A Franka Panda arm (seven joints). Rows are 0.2 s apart.
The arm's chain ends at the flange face. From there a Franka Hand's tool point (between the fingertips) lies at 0.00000 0.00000 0.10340 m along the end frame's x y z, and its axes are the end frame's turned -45 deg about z.
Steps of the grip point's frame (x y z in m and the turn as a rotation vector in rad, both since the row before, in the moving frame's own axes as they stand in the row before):
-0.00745 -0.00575 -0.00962 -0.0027 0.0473 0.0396
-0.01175 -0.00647 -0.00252 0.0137 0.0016 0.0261
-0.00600 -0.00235 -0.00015 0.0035 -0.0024 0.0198
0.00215 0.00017 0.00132 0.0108 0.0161 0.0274
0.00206 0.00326 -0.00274 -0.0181 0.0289 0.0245
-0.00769 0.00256 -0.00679 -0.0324 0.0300 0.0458
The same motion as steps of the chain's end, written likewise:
-0.01305 0.00439 -0.00950 0.0315 0.0354 0.0396
-0.01201 0.00486 -0.00251 0.0108 -0.0086 0.0261
-0.00547 0.00267 -0.00015 0.0008 -0.0042 0.0198
0.00123 0.00056 0.00134 0.0190 0.0037 0.0274
0.00032 0.00160 -0.00268 0.0076 0.0332 0.0245
-0.00818 0.00697 -0.00669 -0.0017 0.0441 0.0458

